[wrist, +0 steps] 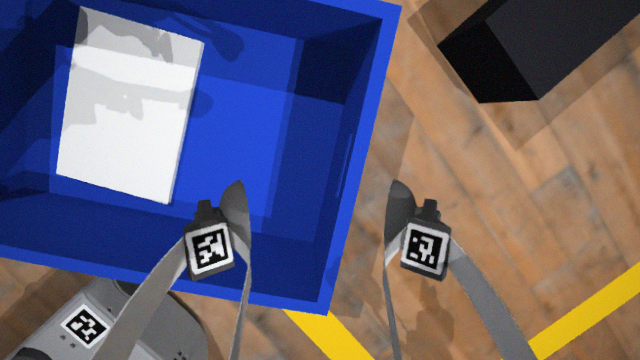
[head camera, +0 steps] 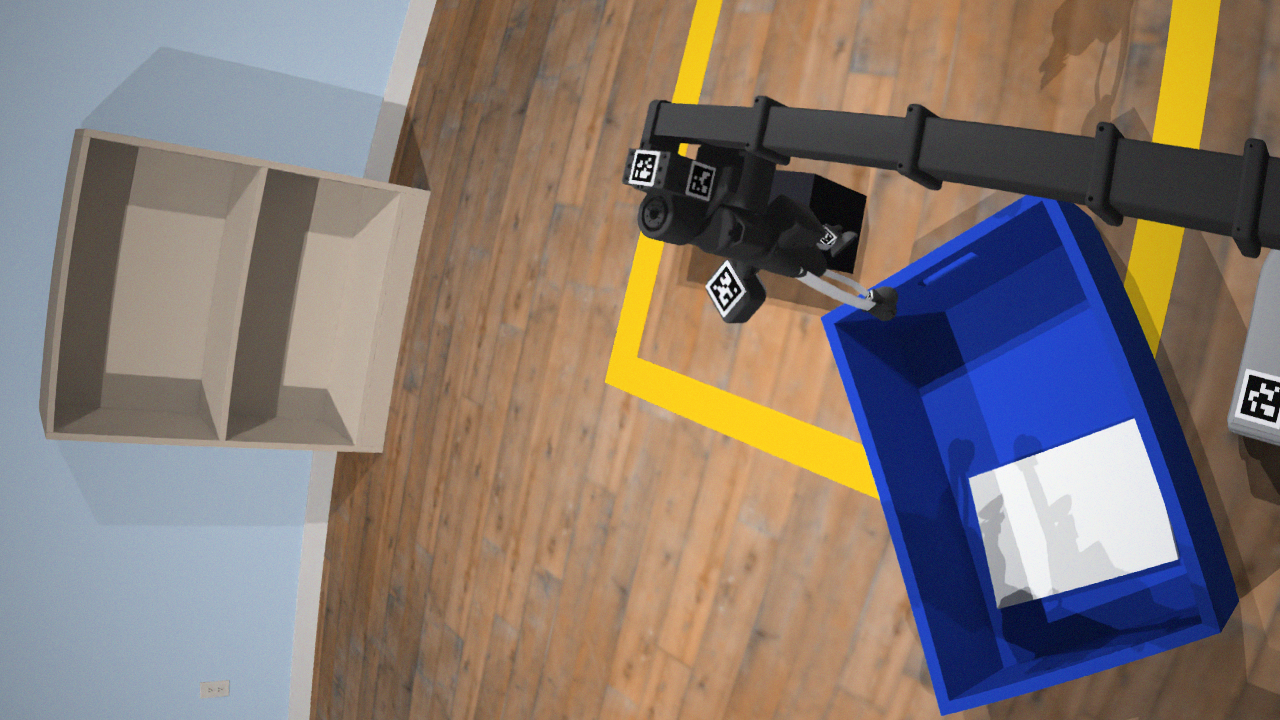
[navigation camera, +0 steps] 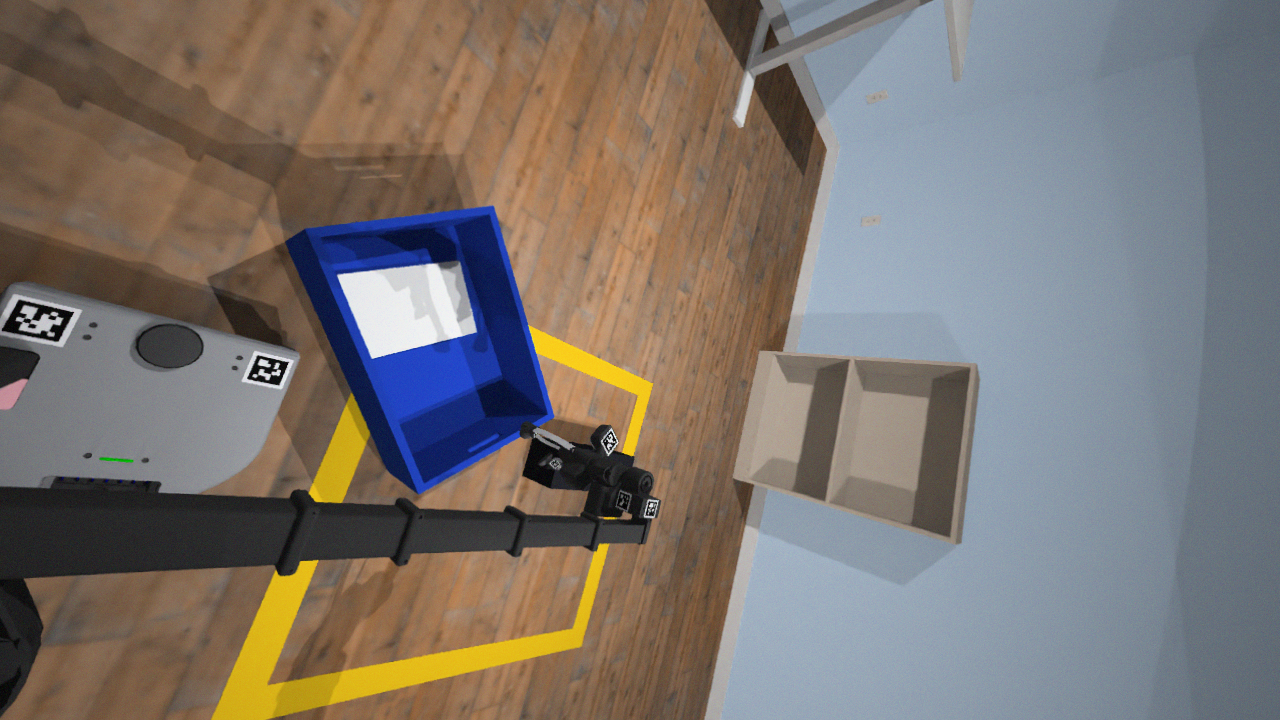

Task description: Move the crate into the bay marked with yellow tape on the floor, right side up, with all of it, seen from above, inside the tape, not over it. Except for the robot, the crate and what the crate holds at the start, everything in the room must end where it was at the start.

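Seen in the pictures: gripper, between the fingertips: (head camera: 870,274) (navigation camera: 532,443); robot's base, origin of its link: (navigation camera: 170,344).
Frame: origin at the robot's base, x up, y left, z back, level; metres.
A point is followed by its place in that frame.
Observation:
The blue crate (head camera: 926,510) {z -0.278, x 0.127, y -0.571 m} (navigation camera: 505,331) {z -0.248, x 0.122, y -0.594 m} (wrist: 357,165) stands upright on the floor, partly over the bay. One end lies inside the yellow tape (head camera: 751,420) {z -0.266, x 0.000, y -1.024 m} (navigation camera: 581,355) {z -0.291, x 0.001, y -0.985 m} (wrist: 585,310); the rest covers parts of two tape lines and extends outside. A white block (head camera: 1092,510) {z -0.214, x 0.033, y -0.344 m} (navigation camera: 402,308) {z -0.218, x 0.033, y -0.348 m} (wrist: 125,145) lies in the crate's outer half. My gripper (head camera: 881,302) (navigation camera: 528,429) {z 0.022, x 0.414, y -0.586 m} (wrist: 317,205) {z 0.022, x 0.414, y -0.586 m} is open and empty at the crate's inner end. In the wrist view its fingers appear on either side of the end wall's rim. Its exact height over the rim is unclear.
A black box (head camera: 836,201) {z 0.142, x 0.089, y -0.883 m} (navigation camera: 541,470) {z 0.131, x 0.095, y -0.882 m} (wrist: 565,45) is just beyond the crate's end, beneath my wrist. A beige shelf unit (head camera: 393,313) {z -0.330, x 0.042, y -2.339 m} (navigation camera: 751,420) {z -0.316, x 0.044, y -2.339 m} is at the blue wall. White furniture legs (navigation camera: 805,44) {z -2.085, x 0.320, y -1.532 m} show at the far corner. My base (head camera: 1257,340) {z 0.068, x 0.160, y -0.154 m} (navigation camera: 196,402) {z 0.082, x 0.160, y -0.057 m} is beside the crate.

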